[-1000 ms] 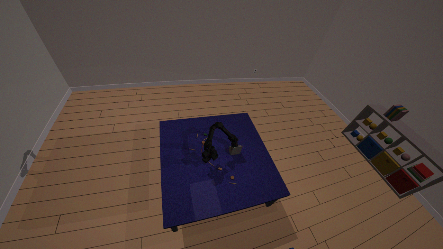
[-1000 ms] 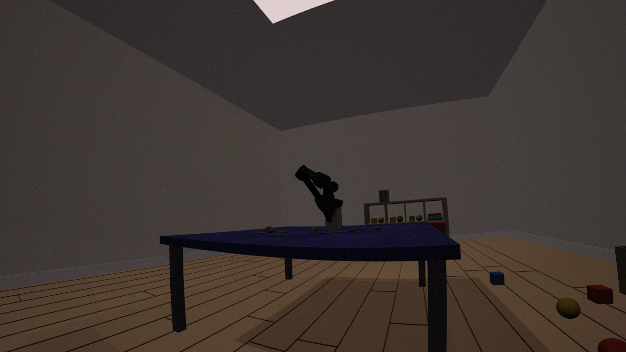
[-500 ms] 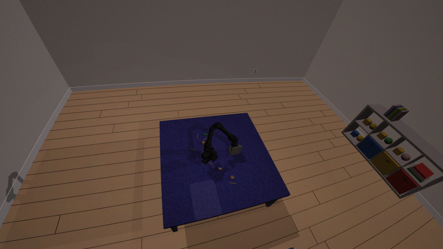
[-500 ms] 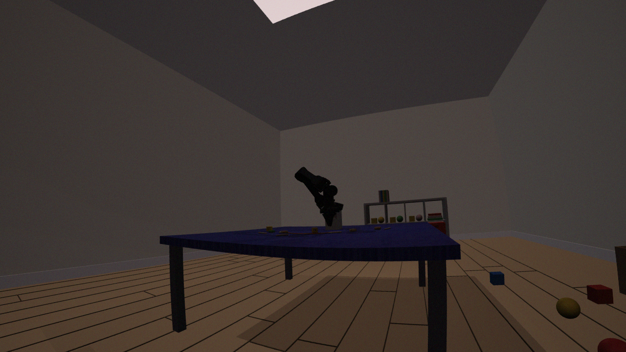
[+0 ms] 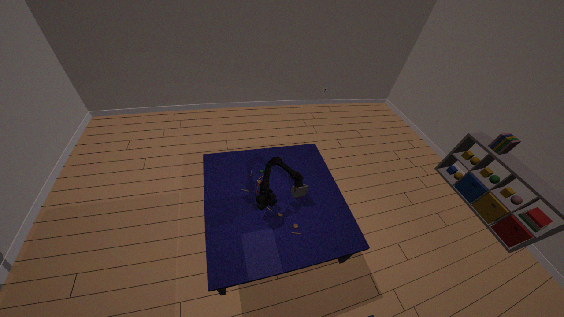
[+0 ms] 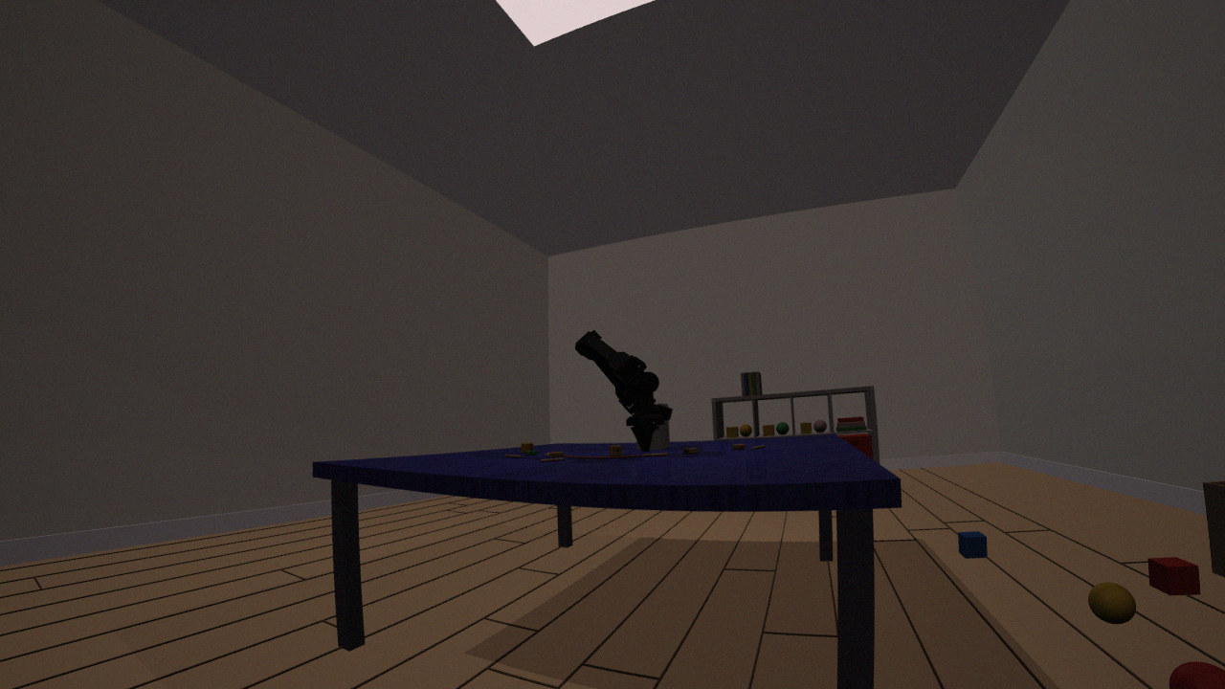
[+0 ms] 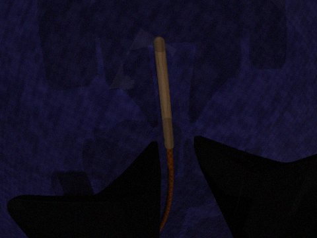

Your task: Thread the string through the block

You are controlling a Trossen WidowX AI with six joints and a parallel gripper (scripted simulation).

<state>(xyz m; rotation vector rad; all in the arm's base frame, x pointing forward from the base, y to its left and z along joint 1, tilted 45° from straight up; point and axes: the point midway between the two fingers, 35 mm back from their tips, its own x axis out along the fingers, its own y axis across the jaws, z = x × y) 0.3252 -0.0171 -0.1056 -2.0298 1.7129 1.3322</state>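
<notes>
My gripper tip is now 11 cm to the right of the small wooden block, 10 cm past it and 1 cm above it. Also, from my gripper tip: green piece 40 cm to the right, 8 cm behind, 1 cm below.
</notes>
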